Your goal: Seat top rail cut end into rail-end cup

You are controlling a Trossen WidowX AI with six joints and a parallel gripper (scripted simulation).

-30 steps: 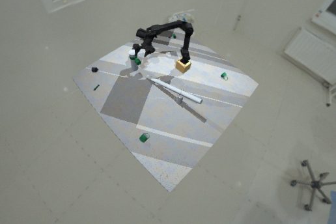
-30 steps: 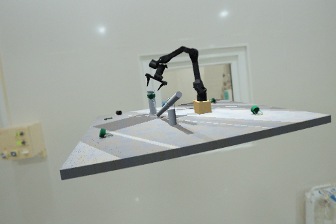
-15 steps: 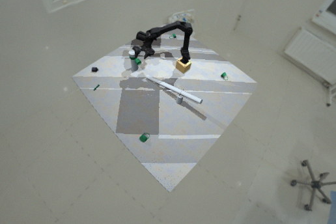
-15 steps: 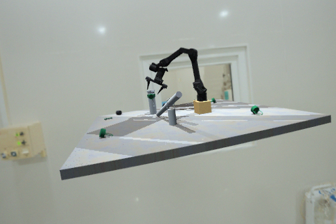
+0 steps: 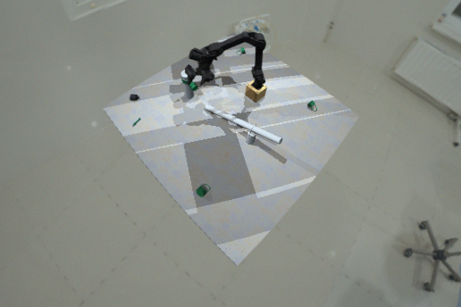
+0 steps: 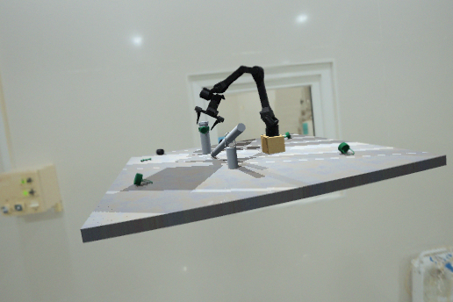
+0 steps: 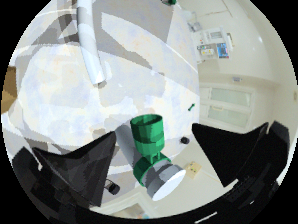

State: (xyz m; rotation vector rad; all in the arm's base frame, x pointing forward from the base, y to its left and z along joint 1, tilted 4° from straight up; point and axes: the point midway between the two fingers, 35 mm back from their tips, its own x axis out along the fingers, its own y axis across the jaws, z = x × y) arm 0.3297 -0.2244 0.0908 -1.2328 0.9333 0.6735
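My gripper tip is 20 mm to the left of the green rail-end cup and 20 mm above it. Also, from my gripper tip: short grey post 430 mm to the left, 70 mm below, 30 mm behind; small black part 340 mm to the right, 260 mm ahead, 160 mm below; green bolt 360 mm ahead, 170 mm to the right, 170 mm below.
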